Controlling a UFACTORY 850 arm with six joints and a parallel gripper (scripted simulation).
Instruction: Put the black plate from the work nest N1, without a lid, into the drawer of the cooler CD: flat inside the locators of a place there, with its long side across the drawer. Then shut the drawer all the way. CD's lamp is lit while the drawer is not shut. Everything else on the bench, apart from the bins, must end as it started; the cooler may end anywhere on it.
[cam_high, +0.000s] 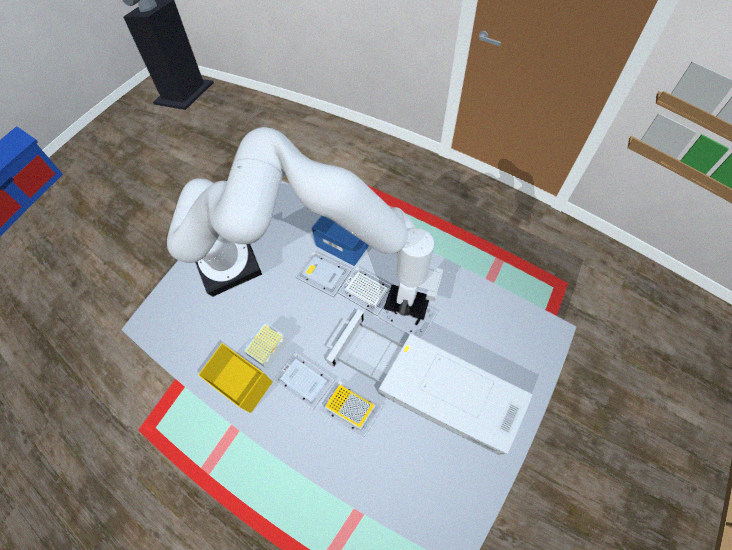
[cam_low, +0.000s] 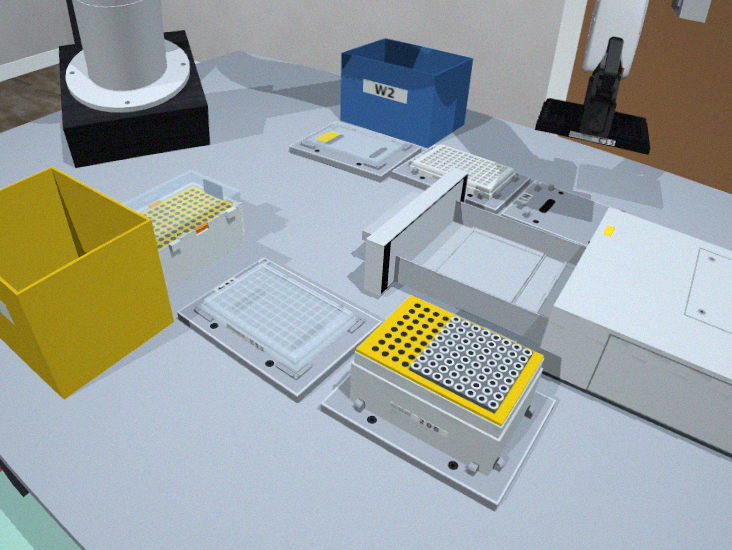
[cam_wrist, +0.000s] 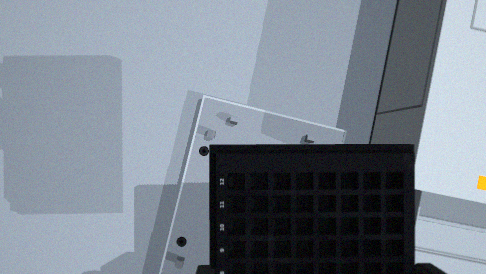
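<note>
My hand is 170 mm to the left of the cooler drawer, 120 mm above it and 30 mm past it. Also, from my hand: white plate 160 mm behind, 140 mm below, 50 mm to the left; then slotted nest 150 mm below, 20 mm to the left, 10 mm ahead; then black plate 10 mm below.
</note>
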